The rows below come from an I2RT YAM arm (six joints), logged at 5 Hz.
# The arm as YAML. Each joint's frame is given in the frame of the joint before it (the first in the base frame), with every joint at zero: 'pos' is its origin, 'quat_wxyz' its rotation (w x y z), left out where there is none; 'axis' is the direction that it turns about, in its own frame. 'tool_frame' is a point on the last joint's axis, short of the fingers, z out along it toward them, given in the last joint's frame.
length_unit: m
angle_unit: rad
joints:
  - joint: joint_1
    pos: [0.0, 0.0, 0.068]
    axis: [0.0, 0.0, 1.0]
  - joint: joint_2
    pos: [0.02, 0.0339, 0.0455]
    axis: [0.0, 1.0, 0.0]
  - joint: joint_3
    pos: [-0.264, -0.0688, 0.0]
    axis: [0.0, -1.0, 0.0]
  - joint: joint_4
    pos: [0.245, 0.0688, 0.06]
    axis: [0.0, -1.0, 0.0]
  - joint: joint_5
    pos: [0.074, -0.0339, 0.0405]
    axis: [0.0, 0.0, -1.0]
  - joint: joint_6
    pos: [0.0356, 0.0, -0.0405]
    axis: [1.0, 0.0, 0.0]
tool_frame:
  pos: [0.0, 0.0, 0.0]
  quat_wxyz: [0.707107, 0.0, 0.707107, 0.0]
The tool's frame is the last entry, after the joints.
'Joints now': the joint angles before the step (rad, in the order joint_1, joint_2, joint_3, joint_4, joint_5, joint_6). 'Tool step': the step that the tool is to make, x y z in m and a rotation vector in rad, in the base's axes. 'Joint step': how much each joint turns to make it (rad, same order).
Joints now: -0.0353 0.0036 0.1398 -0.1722 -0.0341 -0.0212
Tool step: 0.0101 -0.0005 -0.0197 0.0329 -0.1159 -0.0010
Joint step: -0.0011 0.0008 -0.1350 0.2516 0.0008 0.0370
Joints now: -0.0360 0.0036 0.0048 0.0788 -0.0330 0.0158
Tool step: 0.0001 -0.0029 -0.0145 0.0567 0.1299 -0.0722
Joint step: -0.0040 0.0001 -0.0001 -0.1319 0.0689 0.0507
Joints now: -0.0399 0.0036 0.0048 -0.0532 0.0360 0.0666
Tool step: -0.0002 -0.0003 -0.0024 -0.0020 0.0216 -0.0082
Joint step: -0.0001 -0.0007 -0.0002 -0.0219 0.0082 -0.0024
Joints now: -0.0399 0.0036 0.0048 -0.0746 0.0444 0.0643
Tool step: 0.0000 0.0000 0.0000 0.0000 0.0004 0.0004
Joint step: -0.0002 0.0002 0.0002 -0.0004 -0.0006 -0.0001
